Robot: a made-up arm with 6 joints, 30 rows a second.
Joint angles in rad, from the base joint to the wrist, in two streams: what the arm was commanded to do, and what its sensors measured. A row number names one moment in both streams.
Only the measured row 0 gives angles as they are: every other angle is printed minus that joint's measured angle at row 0.
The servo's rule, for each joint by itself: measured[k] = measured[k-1] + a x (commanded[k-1-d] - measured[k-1]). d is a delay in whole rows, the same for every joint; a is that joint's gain. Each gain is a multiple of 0.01, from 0.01 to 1. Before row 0 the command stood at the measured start. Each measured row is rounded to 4 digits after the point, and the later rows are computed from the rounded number. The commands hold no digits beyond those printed.
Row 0, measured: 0.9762, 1.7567, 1.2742, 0.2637, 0.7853, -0.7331
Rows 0 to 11, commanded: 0.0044, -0.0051, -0.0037, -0.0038, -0.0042, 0.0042; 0.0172, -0.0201, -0.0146, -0.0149, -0.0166, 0.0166; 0.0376, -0.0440, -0.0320, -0.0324, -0.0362, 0.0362; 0.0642, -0.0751, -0.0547, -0.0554, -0.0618, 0.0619; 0.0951, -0.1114, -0.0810, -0.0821, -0.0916, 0.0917; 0.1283, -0.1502, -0.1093, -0.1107, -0.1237, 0.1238; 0.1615, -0.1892, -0.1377, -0.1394, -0.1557, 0.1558; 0.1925, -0.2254, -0.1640, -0.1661, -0.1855, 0.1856; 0.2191, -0.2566, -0.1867, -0.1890, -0.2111, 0.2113; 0.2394, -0.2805, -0.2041, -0.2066, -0.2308, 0.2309; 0.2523, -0.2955, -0.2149, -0.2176, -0.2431, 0.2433; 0.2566, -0.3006, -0.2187, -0.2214, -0.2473, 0.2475
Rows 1 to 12, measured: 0.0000, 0.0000, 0.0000, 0.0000, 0.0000, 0.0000; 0.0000, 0.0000, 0.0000, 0.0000, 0.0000, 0.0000; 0.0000, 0.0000, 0.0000, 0.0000, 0.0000, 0.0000; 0.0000, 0.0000, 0.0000, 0.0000, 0.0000, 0.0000; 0.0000, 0.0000, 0.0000, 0.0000, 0.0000, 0.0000; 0.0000, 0.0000, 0.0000, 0.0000, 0.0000, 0.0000; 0.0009, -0.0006, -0.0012, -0.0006, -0.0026, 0.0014; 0.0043, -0.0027, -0.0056, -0.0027, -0.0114, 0.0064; 0.0113, -0.0072, -0.0143, -0.0072, -0.0270, 0.0162; 0.0224, -0.0147, -0.0276, -0.0144, -0.0489, 0.0313; 0.0377, -0.0253, -0.0452, -0.0246, -0.0758, 0.0512; 0.0567, -0.0390, -0.0664, -0.0375, -0.1060, 0.0752
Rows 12 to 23, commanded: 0.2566, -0.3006, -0.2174, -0.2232, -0.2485, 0.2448; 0.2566, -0.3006, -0.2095, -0.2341, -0.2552, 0.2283; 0.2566, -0.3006, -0.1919, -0.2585, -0.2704, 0.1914; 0.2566, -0.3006, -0.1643, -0.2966, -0.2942, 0.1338; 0.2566, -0.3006, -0.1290, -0.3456, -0.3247, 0.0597; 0.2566, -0.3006, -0.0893, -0.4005, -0.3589, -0.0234; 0.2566, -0.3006, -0.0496, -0.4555, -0.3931, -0.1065; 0.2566, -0.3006, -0.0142, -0.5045, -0.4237, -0.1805; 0.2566, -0.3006, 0.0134, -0.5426, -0.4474, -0.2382; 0.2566, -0.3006, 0.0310, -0.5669, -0.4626, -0.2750; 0.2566, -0.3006, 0.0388, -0.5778, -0.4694, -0.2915; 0.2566, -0.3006, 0.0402, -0.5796, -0.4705, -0.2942
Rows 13 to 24, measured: 0.0787, -0.0555, -0.0899, -0.0528, -0.1373, 0.1018; 0.1026, -0.0742, -0.1144, -0.0698, -0.1677, 0.1295; 0.1271, -0.0943, -0.1383, -0.0877, -0.1950, 0.1565; 0.1507, -0.1148, -0.1600, -0.1055, -0.2176, 0.1811; 0.1720, -0.1347, -0.1781, -0.1223, -0.2337, 0.2016; 0.1898, -0.1529, -0.1915, -0.1372, -0.2423, 0.2167; 0.2038, -0.1691, -0.2000, -0.1501, -0.2462, 0.2260; 0.2149, -0.1836, -0.2031, -0.1627, -0.2519, 0.2268; 0.2237, -0.1965, -0.1994, -0.1771, -0.2636, 0.2151; 0.2306, -0.2080, -0.1878, -0.1950, -0.2829, 0.1883; 0.2361, -0.2182, -0.1684, -0.2176, -0.3092, 0.1459; 0.2404, -0.2273, -0.1423, -0.2450, -0.3405, 0.0900
